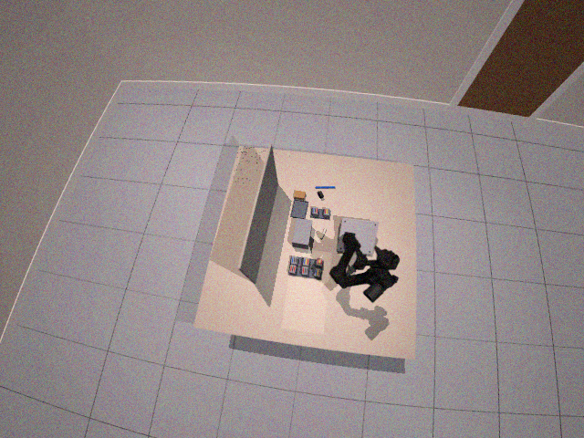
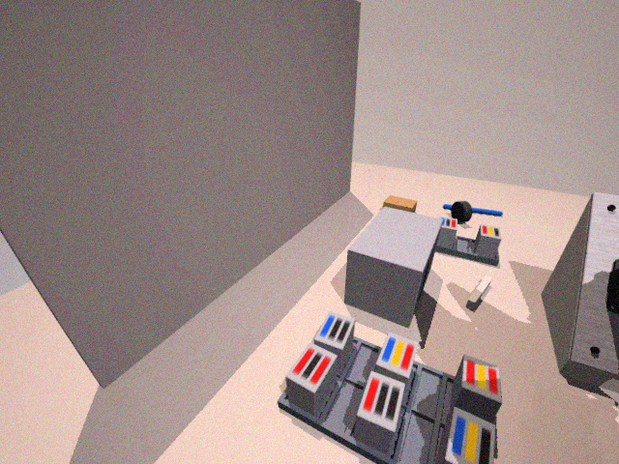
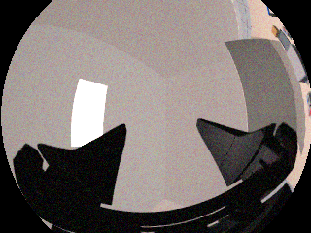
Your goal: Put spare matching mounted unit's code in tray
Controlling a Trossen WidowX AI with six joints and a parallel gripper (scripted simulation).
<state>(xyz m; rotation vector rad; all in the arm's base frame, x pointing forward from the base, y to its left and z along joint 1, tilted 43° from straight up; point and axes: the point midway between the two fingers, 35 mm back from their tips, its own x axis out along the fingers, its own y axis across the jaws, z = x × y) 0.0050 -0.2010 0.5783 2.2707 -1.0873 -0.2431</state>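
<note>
The grey spare block is 15 cm ahead of my gripper tip and 64 cm below it. Also, from my gripper tip: grey wall panel: 51 cm ahead, 23 cm to the right, 45 cm below.
</note>
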